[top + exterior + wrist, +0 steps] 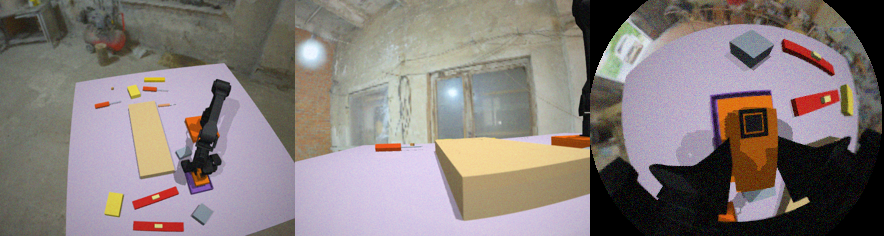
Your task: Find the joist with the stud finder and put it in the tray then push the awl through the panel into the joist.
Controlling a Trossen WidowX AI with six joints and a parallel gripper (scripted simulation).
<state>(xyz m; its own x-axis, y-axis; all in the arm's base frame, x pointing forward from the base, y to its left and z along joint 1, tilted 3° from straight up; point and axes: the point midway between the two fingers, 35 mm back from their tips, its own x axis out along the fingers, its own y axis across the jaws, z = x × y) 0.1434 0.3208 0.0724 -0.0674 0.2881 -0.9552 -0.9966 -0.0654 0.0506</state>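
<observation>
Now: the purple tray 5 cm below my gripper tip and 1 cm to the right of it. Also, from my gripper tip: grey block 19 cm to the left, 5 cm below, 3 cm ahead; orange stud finder 2 cm above, 1 cm to the left; dark square indicator 4 cm above, 2 cm to the left.
</observation>
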